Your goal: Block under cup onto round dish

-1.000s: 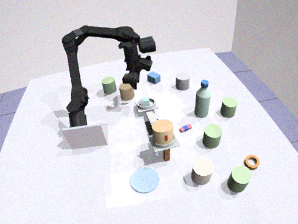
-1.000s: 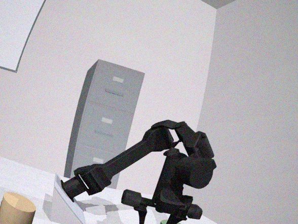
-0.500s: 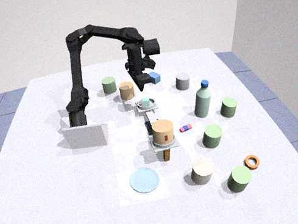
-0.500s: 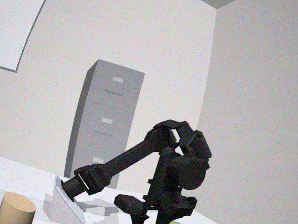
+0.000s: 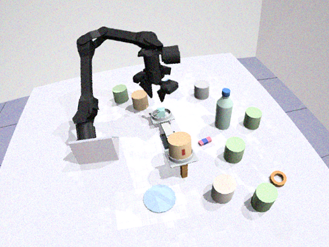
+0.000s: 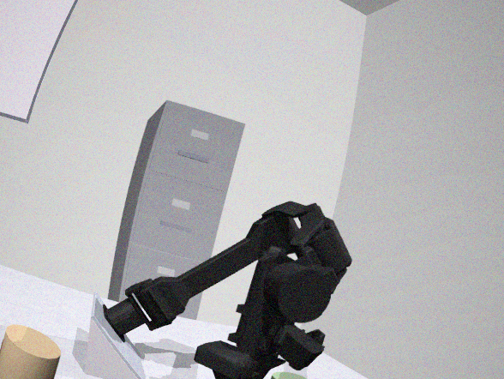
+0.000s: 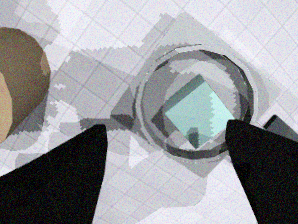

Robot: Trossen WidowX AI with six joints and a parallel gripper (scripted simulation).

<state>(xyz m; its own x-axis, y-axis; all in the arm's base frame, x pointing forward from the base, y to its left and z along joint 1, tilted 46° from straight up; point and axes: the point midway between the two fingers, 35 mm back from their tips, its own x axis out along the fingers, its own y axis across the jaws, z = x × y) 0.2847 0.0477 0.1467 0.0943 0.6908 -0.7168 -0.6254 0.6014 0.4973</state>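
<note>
My gripper tip is 50 mm above the teal block, 30 mm to the left of it and 10 mm short of it. From my gripper tip the other things lie so: grey cylinder 240 mm ahead, 90 mm to the left, 50 mm below; eraser 200 mm to the right, 130 mm ahead, 80 mm below; grey balance 160 mm to the right, 50 mm below, 20 mm ahead.
</note>
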